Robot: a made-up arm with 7 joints.
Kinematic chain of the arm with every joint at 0, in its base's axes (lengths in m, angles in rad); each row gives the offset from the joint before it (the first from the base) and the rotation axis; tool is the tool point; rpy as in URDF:
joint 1: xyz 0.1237 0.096 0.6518 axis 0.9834 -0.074 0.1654
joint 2: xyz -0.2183 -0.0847 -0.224 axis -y
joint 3: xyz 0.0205 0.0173 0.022 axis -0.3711 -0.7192 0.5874
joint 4: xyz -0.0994 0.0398 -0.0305 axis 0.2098 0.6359 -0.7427
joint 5: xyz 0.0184 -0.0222 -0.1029 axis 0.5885 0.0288 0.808
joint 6: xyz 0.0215 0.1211 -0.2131 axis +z
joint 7: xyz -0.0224 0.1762 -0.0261 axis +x
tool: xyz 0.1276 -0.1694 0.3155 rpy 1.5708 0 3.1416
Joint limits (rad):
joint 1: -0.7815..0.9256
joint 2: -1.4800..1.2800
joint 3: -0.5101..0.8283
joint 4: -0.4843..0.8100
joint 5: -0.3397..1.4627
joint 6: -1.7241..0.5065
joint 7: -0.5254..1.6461
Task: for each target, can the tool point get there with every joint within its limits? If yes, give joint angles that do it. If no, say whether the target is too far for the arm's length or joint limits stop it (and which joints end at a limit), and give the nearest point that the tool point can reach.
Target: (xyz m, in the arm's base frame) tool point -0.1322 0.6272 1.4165
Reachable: no: joint limits stop it (at a limit: joint 2, joint 3, joint 4, joint 5, joint 6, joint 7) | nearest point -0.2091 0.3655 0.9815 | short by 0.513 m
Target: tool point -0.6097 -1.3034 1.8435
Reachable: no: too far | nearest point -0.5723 -0.2887 0.6130 | short by 1.595 m
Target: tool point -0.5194 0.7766 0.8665
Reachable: no: joint limits stop it (at a limit: joint 1, joint 3, joint 4, joint 6, joint 7) | nearest point -0.4156 0.6192 0.7280 | short by 0.234 m
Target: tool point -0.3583 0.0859 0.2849
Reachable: yes | joints -0.2021 -0.3278 -0.3552 0.4212 0.7011 -0.7787 0.8447
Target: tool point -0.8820 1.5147 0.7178
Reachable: no: too far | nearest point -0.4072 0.7287 0.5256 | short by 0.938 m
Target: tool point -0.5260 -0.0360 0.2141
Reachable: yes | joints -0.3094 -0.8386 0.3332 0.0646 1.1396 -1.0758 1.3851
